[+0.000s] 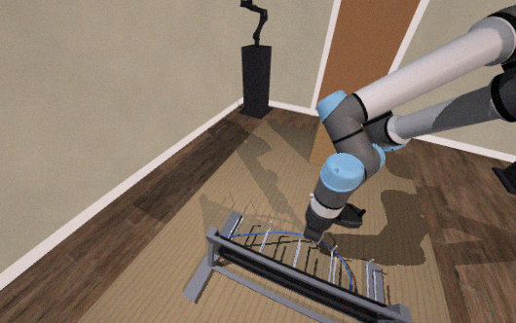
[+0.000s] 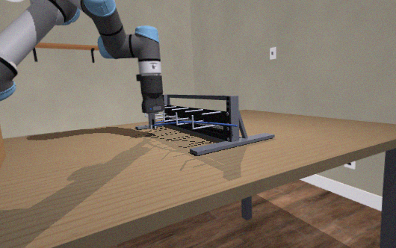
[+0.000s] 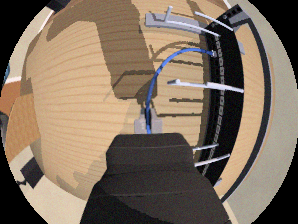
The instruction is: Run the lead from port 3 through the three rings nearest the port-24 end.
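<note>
Now: hand 150 mm short of the grey rack, 30 mm to the left of it and 20 mm below it.
</note>
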